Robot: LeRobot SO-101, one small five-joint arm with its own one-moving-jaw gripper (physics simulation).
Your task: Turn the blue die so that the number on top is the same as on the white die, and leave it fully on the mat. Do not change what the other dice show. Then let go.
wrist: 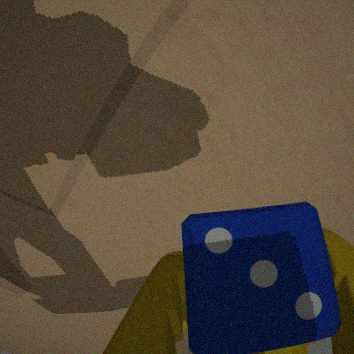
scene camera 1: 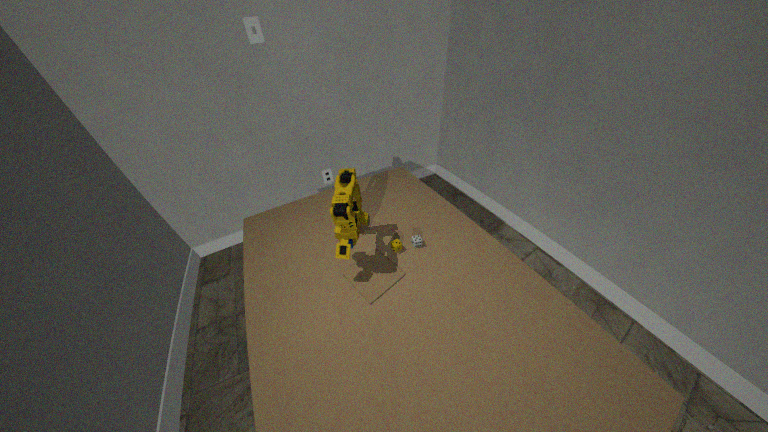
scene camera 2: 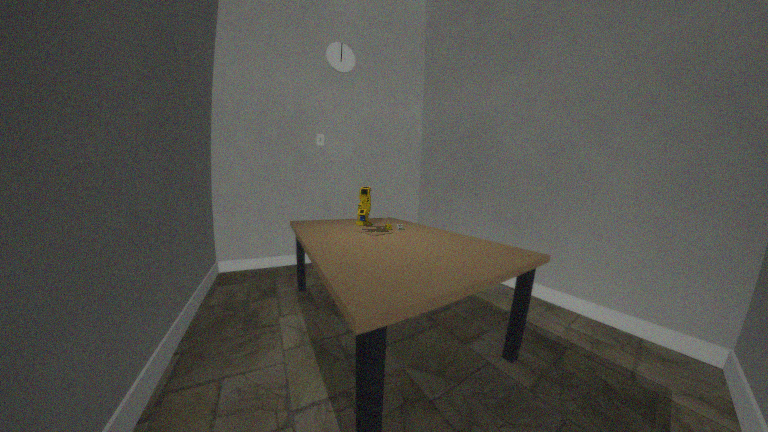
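Seen in the pictures: end effector, tool point: (wrist: 186, 269) (scene camera 1: 353, 244) (scene camera 2: 365, 219); arm's base, origin of the base link: (scene camera 2: 365, 225).
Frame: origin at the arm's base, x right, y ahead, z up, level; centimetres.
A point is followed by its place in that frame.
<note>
The blue die (scene camera 1: 350, 243) @(x 7.5, y 14.4, z 7.1 cm) (scene camera 2: 363, 218) @(x 7.8, y 14.3, z 6.5 cm) (wrist: 263, 305) @(x 8.1, y 13.8, z 7.3 cm) is held off the table. In the wrist view its face towards the camera shows three pale pips on a diagonal. My gripper (scene camera 1: 349, 246) @(x 6.5, y 13.9, z 5.8 cm) (wrist: 257, 265) is shut on it, one yellow jaw at each side. The face on top of the blue die cannot be made out. The white die (scene camera 1: 417, 241) @(x -13.2, y 21.4, z 2.8 cm) (scene camera 2: 400, 227) @(x -13.3, y 21.5, z 1.3 cm) stands to the right in scene view 1; its top number is too small to read surely. The thin mat (scene camera 1: 375, 291) @(x 6.9, y 29.4, z 0.4 cm), coloured like the table, shows its front corner below the arm's shadow.
The yellow die (scene camera 1: 396, 245) @(x -6.2, y 19.4, z 3.0 cm) (scene camera 2: 388, 227) @(x -5.9, y 19.8, z 1.4 cm) stands between the arm and the white die, close to the white one. The wooden table (scene camera 1: 456, 349) @(x -2.9, y 53.3, z 0.0 cm) (scene camera 2: 418, 268) @(x 18.0, y 76.5, z 0.0 cm) reaches far towards both scene cameras. The arm's dark shadow falls across the mat.
</note>
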